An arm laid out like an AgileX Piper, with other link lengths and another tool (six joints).
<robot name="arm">
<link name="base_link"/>
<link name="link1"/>
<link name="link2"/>
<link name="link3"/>
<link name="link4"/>
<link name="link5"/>
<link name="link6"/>
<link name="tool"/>
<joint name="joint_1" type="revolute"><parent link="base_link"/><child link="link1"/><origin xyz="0 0 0.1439" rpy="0 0 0"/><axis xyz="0 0 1"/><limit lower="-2.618" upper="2.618"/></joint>
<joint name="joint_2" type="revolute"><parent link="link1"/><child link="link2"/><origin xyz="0 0 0" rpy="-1.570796 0 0"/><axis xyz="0 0 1"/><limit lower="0" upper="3.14"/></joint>
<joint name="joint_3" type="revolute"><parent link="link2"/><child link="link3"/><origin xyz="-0.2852 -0.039 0" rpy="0 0 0"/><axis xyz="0 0 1"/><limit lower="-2.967" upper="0"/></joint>
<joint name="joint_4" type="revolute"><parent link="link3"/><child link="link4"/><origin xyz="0.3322 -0.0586 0" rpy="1.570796 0 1.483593"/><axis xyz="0 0 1"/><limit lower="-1.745" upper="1.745"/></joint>
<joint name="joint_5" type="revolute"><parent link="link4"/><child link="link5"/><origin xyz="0 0 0" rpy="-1.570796 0 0"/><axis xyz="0 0 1"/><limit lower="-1.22" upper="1.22"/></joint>
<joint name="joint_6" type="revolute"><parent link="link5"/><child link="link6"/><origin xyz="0 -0.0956 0" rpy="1.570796 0 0"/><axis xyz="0 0 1"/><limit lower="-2.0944" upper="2.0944"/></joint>
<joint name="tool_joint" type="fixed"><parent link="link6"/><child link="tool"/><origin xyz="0.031 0.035 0.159" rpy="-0.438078 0 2.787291"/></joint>
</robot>
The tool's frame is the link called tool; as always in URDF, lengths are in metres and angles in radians.
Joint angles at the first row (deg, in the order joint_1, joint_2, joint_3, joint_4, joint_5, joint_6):
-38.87 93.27 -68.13 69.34 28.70 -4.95
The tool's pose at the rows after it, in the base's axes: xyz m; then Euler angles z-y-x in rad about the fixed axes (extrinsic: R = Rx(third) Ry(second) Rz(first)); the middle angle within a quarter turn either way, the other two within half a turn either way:
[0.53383 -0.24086 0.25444 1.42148 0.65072 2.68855]
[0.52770 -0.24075 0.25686 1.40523 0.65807 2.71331]
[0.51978 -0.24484 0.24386 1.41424 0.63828 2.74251]
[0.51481 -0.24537 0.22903 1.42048 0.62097 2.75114]
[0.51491 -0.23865 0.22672 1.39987 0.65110 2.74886]
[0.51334 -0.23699 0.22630 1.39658 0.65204 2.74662]
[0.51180 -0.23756 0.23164 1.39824 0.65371 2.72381]
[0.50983 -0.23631 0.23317 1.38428 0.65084 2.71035]
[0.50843 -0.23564 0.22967 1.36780 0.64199 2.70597]
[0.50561 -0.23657 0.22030 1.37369 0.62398 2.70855]
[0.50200 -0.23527 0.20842 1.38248 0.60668 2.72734]
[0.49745 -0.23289 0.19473 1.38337 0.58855 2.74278]
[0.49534 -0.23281 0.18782 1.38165 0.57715 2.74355]
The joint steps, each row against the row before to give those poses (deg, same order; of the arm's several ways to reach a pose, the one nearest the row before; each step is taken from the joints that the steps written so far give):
-0.58 -1.01 0.00 0.02 -0.18 -1.06
-1.18 -0.43 0.12 0.00 2.28 0.00
-1.09 0.00 1.65 0.62 0.63 0.19
-0.26 0.00 2.04 1.44 -0.66 -1.53
0.00 0.00 1.33 4.74 0.65 -6.02
0.00 -0.37 0.49 0.23 0.01 -0.55
0.00 -0.77 -0.02 -0.69 -0.40 -0.08
0.00 -0.53 0.00 -1.31 0.00 0.00
0.00 -0.01 0.03 -1.23 0.00 0.00
0.00 0.00 1.07 0.00 -0.77 0.00
0.00 0.00 1.61 0.80 -0.51 0.00
0.00 0.00 1.80 0.90 -0.50 -0.75
0.00 0.11 0.67 0.08 -0.43 -0.43

